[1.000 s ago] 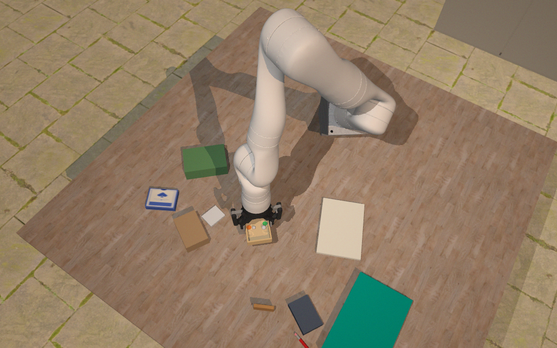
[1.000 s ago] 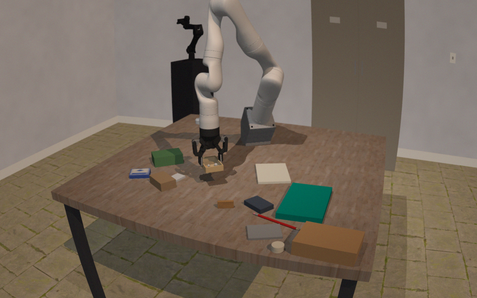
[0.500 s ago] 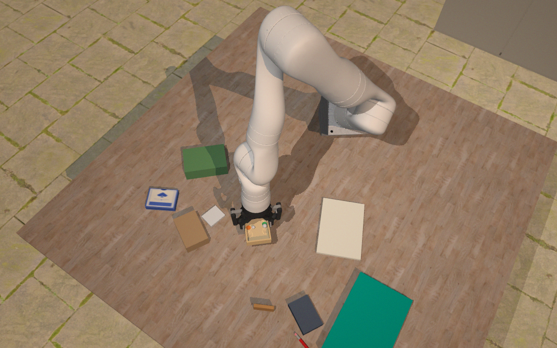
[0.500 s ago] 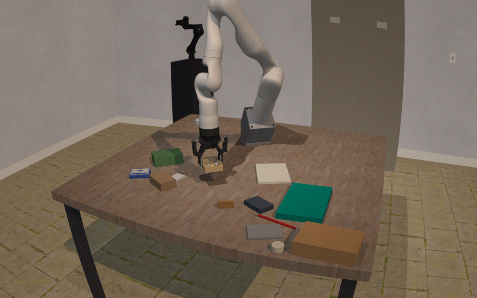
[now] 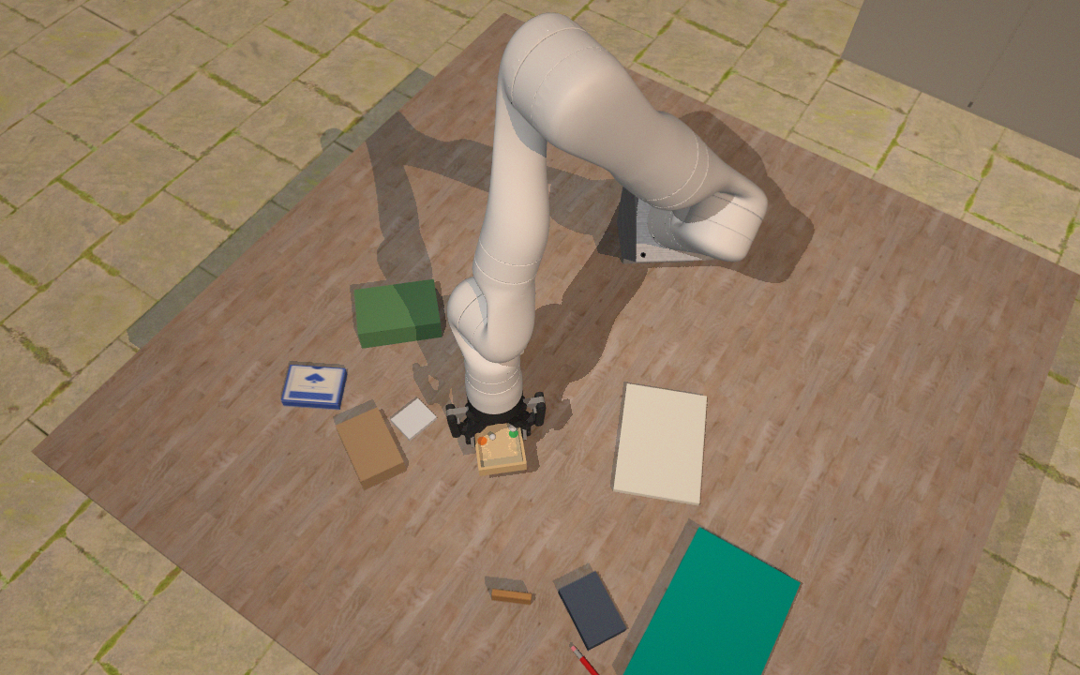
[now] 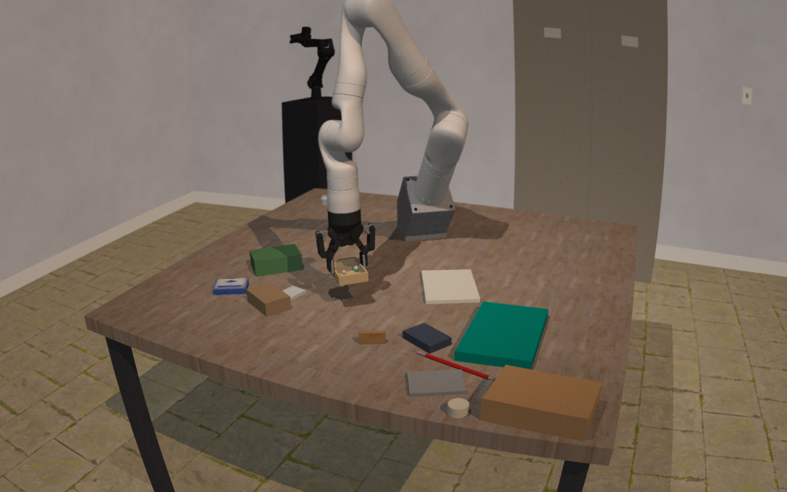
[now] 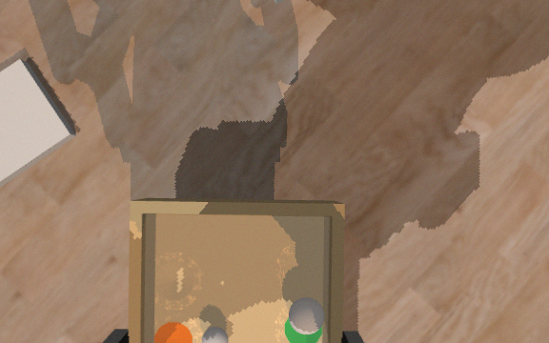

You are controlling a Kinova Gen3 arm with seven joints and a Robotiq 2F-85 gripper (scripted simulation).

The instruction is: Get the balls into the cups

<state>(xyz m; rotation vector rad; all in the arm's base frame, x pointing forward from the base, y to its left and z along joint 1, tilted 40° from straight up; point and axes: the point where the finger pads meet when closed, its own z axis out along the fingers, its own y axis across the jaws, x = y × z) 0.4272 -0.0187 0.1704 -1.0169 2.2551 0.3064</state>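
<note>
Right now the wooden puzzle box is 20 mm below my hand. The rest, counted from my hand: white tile 140 mm to the right, 90 mm below, 50 mm ahead; then brown block 140 mm to the right, 140 mm ahead, 70 mm below; then cream slab 210 mm behind, 150 mm to the left, 90 mm below.
</note>
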